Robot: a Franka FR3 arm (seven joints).
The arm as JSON. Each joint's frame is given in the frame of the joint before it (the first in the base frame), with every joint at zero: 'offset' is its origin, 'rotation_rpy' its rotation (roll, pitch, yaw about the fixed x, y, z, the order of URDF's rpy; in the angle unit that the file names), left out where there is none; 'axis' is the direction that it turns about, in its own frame. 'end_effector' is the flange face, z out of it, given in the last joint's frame.
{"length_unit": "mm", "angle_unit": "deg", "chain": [
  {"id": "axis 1", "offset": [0.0, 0.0, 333.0], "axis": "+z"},
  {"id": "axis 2", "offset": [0.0, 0.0, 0.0], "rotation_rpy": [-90.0, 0.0, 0.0], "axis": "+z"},
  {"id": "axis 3", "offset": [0.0, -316.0, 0.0], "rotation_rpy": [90.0, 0.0, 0.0], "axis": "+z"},
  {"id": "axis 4", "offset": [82.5, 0.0, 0.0], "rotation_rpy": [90.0, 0.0, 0.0], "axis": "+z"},
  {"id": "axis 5", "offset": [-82.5, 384.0, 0.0], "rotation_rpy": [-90.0, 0.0, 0.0], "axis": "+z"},
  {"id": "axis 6", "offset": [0.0, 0.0, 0.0], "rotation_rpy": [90.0, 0.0, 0.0], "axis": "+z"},
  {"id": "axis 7", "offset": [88.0, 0.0, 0.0], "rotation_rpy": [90.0, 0.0, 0.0], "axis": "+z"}
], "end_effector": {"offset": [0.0, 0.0, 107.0]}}
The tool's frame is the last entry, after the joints.
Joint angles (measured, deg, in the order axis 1, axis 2, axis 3, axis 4, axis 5, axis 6, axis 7), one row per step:
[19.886 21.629 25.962 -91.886 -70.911 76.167 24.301]
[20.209 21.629 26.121 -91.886 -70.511 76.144 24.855]
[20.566 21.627 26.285 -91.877 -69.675 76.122 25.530]
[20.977 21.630 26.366 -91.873 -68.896 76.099 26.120]
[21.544 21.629 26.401 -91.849 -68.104 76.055 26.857]
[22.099 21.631 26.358 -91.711 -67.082 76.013 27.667]
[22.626 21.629 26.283 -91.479 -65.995 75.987 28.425]
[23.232 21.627 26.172 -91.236 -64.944 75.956 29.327]
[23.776 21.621 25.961 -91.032 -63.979 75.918 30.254]
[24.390 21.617 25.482 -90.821 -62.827 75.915 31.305]
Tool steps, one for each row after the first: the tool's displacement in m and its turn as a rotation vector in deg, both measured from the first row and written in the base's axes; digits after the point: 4 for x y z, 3 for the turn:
[-0.0032 0.0043 -0.0006 0.494 -0.176 0.110]
[-0.0072 0.0090 -0.0018 1.308 -0.154 0.050]
[-0.0110 0.0136 -0.0031 2.016 -0.094 0.012]
[-0.0156 0.0191 -0.0043 2.767 -0.162 0.002]
[-0.0198 0.0241 -0.0050 3.731 -0.209 -0.230]
[-0.0235 0.0286 -0.0052 4.775 -0.229 -0.533]
[-0.0276 0.0336 -0.0053 5.836 -0.395 -0.847]
[-0.0307 0.0373 -0.0055 6.783 -0.634 -1.301]
[-0.0331 0.0396 -0.0062 7.810 -0.895 -2.038]

